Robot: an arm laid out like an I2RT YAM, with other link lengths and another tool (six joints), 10 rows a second.
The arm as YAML. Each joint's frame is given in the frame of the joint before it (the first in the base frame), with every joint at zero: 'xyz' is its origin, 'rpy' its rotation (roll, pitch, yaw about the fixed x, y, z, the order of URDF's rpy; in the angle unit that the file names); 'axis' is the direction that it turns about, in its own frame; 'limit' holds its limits. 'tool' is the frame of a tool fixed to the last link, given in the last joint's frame.
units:
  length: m
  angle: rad
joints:
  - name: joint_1
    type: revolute
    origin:
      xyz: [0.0, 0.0, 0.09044]
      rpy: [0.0, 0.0, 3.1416]
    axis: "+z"
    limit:
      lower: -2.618
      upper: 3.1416
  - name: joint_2
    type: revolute
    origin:
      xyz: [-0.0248, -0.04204, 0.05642]
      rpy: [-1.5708, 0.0, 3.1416]
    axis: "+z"
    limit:
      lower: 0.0
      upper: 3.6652
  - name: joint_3
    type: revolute
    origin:
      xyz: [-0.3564, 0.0, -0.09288]
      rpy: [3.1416, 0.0, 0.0]
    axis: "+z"
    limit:
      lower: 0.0
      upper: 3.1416
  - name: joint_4
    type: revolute
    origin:
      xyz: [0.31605, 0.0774, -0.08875]
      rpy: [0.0, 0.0, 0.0]
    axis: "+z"
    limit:
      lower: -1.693
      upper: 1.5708
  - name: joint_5
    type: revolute
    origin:
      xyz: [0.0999, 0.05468, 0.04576]
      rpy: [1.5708, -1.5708, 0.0]
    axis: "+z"
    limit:
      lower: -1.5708
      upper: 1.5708
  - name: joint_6
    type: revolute
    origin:
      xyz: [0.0, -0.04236, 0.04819]
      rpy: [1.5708, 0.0, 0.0]
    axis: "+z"
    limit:
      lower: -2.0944
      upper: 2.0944
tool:
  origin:
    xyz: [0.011, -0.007, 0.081]
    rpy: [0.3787, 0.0, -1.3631]
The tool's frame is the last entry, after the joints.
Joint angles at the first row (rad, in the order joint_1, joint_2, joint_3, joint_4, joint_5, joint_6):
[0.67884 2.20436 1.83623 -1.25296 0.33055 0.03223]
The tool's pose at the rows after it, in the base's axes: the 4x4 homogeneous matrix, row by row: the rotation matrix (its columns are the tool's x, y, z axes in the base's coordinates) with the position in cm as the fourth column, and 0 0 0 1 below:
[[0.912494 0.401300 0.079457 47.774], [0.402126 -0.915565 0.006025 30.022], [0.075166 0.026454 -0.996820 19.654], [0 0 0 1]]
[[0.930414 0.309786 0.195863 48.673], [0.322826 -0.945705 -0.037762 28.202], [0.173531 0.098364 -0.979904 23.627], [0 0 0 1]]
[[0.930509 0.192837 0.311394 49.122], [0.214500 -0.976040 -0.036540 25.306], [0.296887 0.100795 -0.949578 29.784], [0 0 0 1]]
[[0.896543 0.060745 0.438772 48.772], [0.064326 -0.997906 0.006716 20.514], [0.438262 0.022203 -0.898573 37.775], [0 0 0 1]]
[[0.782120 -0.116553 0.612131 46.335], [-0.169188 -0.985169 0.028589 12.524], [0.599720 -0.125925 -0.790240 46.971], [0 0 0 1]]
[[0.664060 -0.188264 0.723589 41.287], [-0.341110 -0.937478 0.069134 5.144], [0.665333 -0.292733 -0.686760 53.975], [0 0 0 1]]
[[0.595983 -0.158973 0.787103 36.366], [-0.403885 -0.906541 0.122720 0.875], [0.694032 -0.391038 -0.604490 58.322], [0 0 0 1]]
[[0.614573 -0.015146 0.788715 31.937], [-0.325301 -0.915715 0.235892 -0.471], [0.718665 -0.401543 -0.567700 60.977], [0 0 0 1]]
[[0.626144 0.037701 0.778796 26.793], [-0.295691 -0.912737 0.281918 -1.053], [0.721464 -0.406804 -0.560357 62.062], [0 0 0 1]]
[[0.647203 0.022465 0.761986 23.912], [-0.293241 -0.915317 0.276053 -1.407], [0.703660 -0.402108 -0.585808 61.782], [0 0 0 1]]
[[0.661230 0.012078 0.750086 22.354], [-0.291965 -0.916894 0.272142 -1.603], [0.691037 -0.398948 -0.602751 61.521], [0 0 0 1]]
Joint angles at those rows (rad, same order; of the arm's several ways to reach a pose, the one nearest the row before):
[0.68113 2.19177 1.85494 -1.27433 0.40990 0.08221]
[0.66472 2.15401 1.89500 -1.31630 0.50717 0.16690]
[0.62810 2.07922 1.95067 -1.37160 0.56020 0.24853]
[0.55867 1.96137 2.00943 -1.41318 0.56516 0.31376]
[0.44004 1.78396 2.03382 -1.41889 0.55791 0.40266]
[0.30500 1.60126 2.03385 -1.42234 0.46712 0.42058]
[0.19780 1.46657 2.03344 -1.42042 0.35649 0.37175]
[0.12989 1.36359 2.03345 -1.43377 0.21419 0.21648]
[0.10473 1.27319 2.03348 -1.50665 0.15279 0.16462]
[0.10470 1.23349 2.03346 -1.57760 0.15697 0.16459]
[0.10471 1.21328 2.03347 -1.61919 0.15964 0.16498]

